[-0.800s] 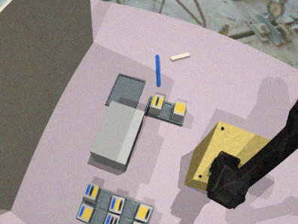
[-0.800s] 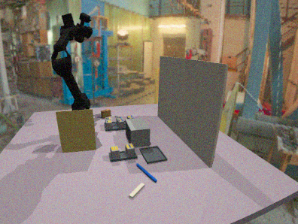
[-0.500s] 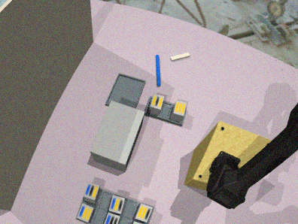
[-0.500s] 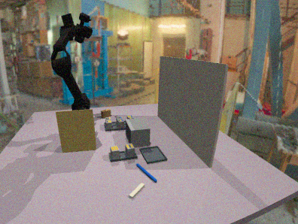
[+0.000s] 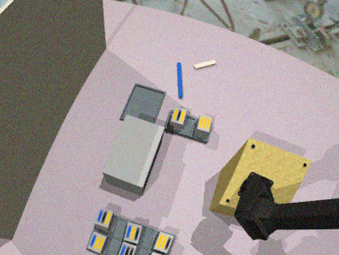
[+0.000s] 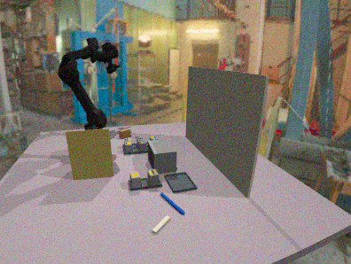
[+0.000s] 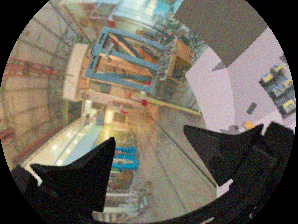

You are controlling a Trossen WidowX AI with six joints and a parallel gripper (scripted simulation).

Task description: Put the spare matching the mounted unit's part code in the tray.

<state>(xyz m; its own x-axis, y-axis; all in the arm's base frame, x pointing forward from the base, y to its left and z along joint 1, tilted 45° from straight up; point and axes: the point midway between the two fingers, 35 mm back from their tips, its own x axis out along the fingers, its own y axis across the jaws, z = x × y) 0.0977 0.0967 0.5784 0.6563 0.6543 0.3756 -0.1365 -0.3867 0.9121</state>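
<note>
The grey spare lies 4 cm ahead of my gripper tip, 26 cm to the right of it and 44 cm below it. Also, from my gripper tip: mounted unit: 20 cm ahead, 48 cm to the right, 43 cm below; then grey wall panel: 45 cm ahead, 47 cm to the right, 26 cm below; then rack: 11 cm ahead, 65 cm to the right, 48 cm below.
</note>
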